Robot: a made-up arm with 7 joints.
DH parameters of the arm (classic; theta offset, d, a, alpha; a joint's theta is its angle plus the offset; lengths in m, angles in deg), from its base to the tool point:
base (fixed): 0 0 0 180
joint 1: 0 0.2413 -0.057 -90
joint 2: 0 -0.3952 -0.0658 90
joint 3: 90 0.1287 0.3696 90
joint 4: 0 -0.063 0.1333 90
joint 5: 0 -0.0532 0.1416 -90
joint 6: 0 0.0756 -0.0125 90
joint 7: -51.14 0 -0.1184 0
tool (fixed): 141.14 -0.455 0 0
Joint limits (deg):
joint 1: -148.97..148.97
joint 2: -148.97..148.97
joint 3: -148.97..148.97
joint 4: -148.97..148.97
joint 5: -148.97..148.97
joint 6: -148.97..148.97
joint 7: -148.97..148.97
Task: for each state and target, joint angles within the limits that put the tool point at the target. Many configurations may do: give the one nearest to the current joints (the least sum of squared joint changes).
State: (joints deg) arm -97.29 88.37 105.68 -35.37 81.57 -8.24 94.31
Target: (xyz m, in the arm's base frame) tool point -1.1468 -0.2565 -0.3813
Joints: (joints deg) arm -128.15 112.63 145.52 -30.52 81.29 15.86 89.86
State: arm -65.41 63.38 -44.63 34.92 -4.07 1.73 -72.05
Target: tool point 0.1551 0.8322 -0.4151
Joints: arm -61.56 50.79 -62.83 33.58 -2.24 -15.46 -73.77
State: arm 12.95 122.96 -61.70 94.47 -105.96 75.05 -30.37
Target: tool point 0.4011 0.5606 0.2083
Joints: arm 11.47 115.89 -92.22 85.05 -98.08 83.52 -28.19
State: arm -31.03 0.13 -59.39 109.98 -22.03 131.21 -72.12
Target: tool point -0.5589 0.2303 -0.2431
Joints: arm -85.30 4.50 -82.91 102.90 -24.19 90.87 -79.24
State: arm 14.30 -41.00 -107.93 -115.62 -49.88 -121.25 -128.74
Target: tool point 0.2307 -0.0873 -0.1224
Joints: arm 17.97 -44.59 -112.04 -106.70 -54.20 -109.97 -129.34
